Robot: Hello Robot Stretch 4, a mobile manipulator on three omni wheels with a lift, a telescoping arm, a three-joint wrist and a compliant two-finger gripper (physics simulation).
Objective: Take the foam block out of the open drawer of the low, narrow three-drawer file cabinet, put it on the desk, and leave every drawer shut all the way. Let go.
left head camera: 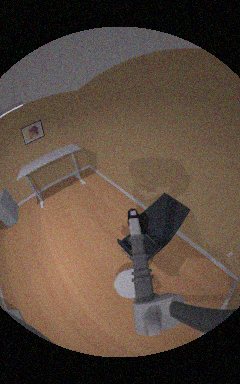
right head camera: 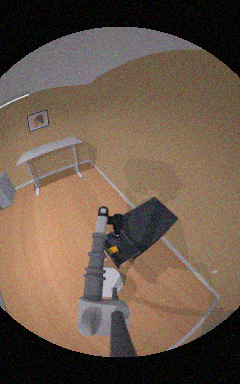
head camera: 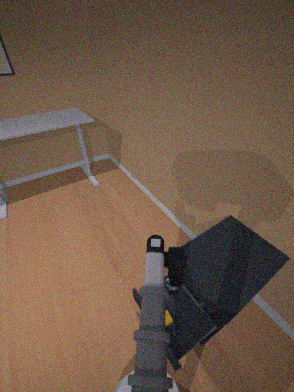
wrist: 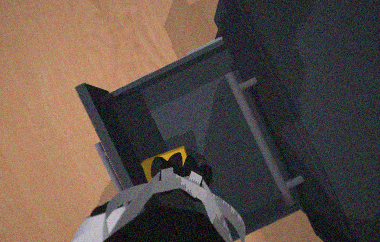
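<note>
The dark low file cabinet (head camera: 235, 265) (left head camera: 166, 220) (right head camera: 152, 222) (wrist: 340, 100) stands by the wall. One drawer (head camera: 192, 320) (right head camera: 129, 247) (wrist: 106, 130) is pulled out, with another drawer's handle bar (wrist: 260, 135) above it. The yellow foam block (head camera: 168, 318) (right head camera: 113, 249) (wrist: 150, 163) lies inside the open drawer, partly hidden behind the fingertips in the wrist view. My gripper (wrist: 181, 167) (right head camera: 117, 232) is over the drawer, above and apart from the block, with its fingertips close together and no block between them. The white desk (head camera: 50, 121) (left head camera: 50, 160) (right head camera: 50, 148) stands at the far left by the back wall.
A grey cabinet-like box (left head camera: 7, 209) (right head camera: 5, 191) stands left of the desk. A framed picture (left head camera: 33, 132) (right head camera: 38, 120) hangs above the desk. The wall runs behind the file cabinet. My arm (head camera: 151, 320) (left head camera: 140, 260) (right head camera: 95, 260) reaches out beside the open drawer.
</note>
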